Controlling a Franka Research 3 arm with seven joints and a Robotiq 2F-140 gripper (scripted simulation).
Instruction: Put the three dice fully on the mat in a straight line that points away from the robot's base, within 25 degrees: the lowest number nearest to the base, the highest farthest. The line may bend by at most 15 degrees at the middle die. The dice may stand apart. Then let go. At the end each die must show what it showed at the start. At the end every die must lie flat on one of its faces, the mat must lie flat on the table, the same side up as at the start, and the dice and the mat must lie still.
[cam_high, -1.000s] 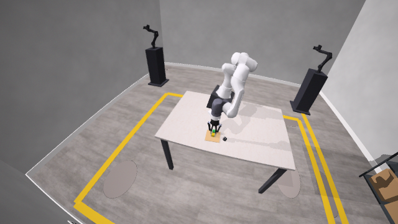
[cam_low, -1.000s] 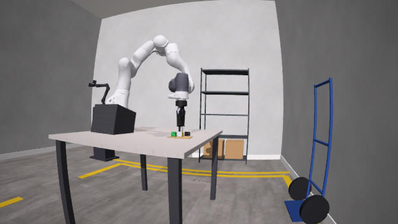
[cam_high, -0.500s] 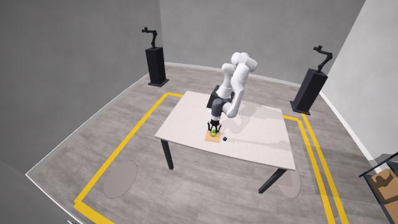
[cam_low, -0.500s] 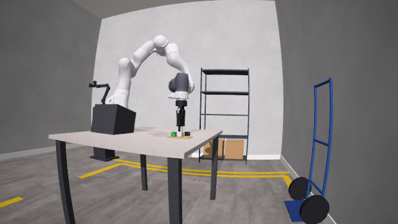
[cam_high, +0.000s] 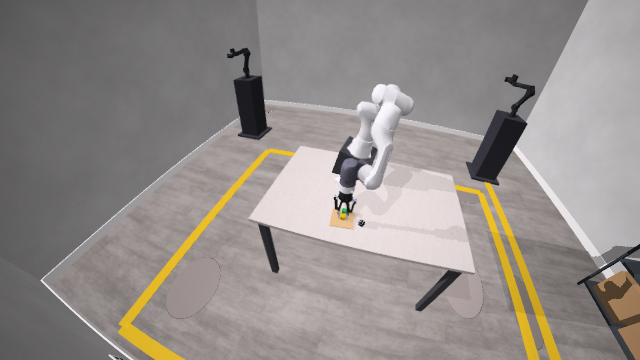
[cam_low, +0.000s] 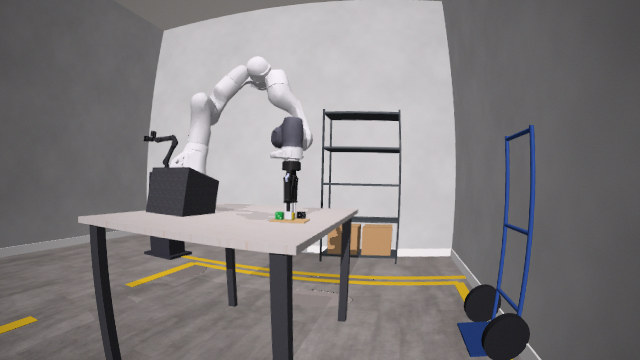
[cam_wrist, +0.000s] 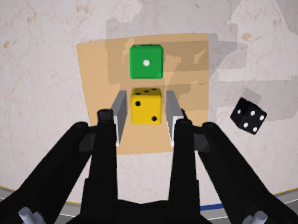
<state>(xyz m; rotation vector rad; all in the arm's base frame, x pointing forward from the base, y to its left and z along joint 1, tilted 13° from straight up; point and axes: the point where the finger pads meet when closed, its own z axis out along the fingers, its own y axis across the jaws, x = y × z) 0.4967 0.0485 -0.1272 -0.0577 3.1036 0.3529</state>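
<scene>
Right now the yellow die is 20 mm below my hand. From my hand the other things lie so: black die (120 mm to the left, 20 mm below, 10 mm ahead); then green die (50 mm behind, 20 mm below); then tan mat (40 mm below).
</scene>
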